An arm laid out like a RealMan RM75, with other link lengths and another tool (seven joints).
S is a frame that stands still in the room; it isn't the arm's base.
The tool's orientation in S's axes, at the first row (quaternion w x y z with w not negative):
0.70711, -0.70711, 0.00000, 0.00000
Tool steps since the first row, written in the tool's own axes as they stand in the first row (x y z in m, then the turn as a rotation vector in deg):
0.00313, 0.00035, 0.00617, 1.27, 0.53, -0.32
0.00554, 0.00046, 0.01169, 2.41, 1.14, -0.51
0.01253, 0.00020, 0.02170, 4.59, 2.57, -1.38
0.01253, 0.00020, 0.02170, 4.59, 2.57, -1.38
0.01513, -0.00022, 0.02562, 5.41, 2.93, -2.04
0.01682, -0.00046, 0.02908, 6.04, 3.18, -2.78
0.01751, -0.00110, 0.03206, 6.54, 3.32, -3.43
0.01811, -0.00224, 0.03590, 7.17, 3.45, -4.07
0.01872, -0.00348, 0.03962, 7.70, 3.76, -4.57
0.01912, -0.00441, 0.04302, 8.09, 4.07, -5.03
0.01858, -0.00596, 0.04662, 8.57, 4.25, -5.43
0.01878, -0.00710, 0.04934, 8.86, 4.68, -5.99
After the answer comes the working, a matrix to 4 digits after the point.
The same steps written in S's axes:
0.00313, 0.00617, -0.00035, 1.27, -0.32, -0.53
0.00554, 0.01169, -0.00046, 2.41, -0.51, -1.14
0.01253, 0.02170, -0.00020, 4.59, -1.38, -2.57
0.01253, 0.02170, -0.00020, 4.59, -1.38, -2.57
0.01513, 0.02562, 0.00022, 5.41, -2.04, -2.93
0.01682, 0.02908, 0.00046, 6.04, -2.78, -3.18
0.01751, 0.03206, 0.00110, 6.54, -3.43, -3.32
0.01811, 0.03590, 0.00224, 7.17, -4.07, -3.45
0.01872, 0.03962, 0.00348, 7.70, -4.57, -3.76
0.01912, 0.04302, 0.00441, 8.09, -5.03, -4.07
0.01858, 0.04662, 0.00596, 8.57, -5.43, -4.25
0.01878, 0.04934, 0.00710, 8.86, -5.99, -4.68

The tool's axes in the first row as the columns of a matrix, in S's axes (rounded; the answer above uses it unrounded):
1.0000, 0.0000, 0.0000
0.0000, 0.0000, 1.0000
0.0000, -1.0000, 0.0000

